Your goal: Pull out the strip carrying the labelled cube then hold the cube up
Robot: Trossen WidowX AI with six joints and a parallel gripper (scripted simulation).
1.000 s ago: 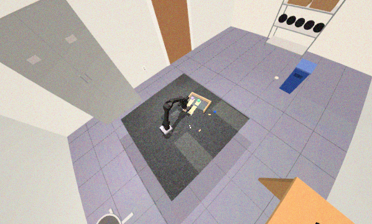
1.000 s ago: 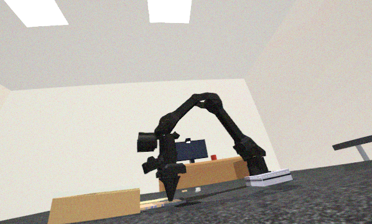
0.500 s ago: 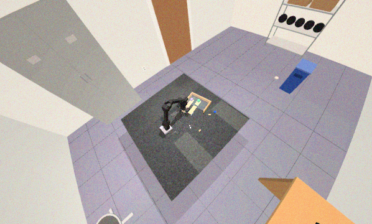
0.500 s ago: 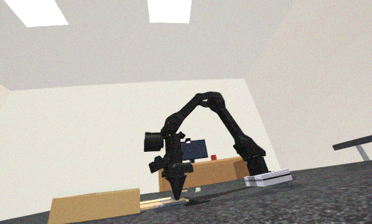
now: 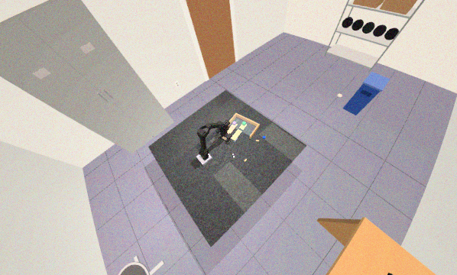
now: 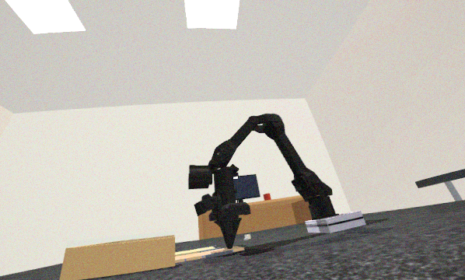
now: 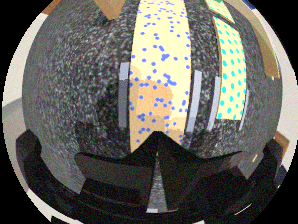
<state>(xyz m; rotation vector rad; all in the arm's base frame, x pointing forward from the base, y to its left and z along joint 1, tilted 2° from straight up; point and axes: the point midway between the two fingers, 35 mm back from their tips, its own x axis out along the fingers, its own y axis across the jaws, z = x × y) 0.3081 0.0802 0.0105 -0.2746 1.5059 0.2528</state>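
My gripper tip is 9 cm short of the strip and 3 cm to the right of it. Also, from my gripper tip: small blue block 33 cm ahead, 28 cm to the right.
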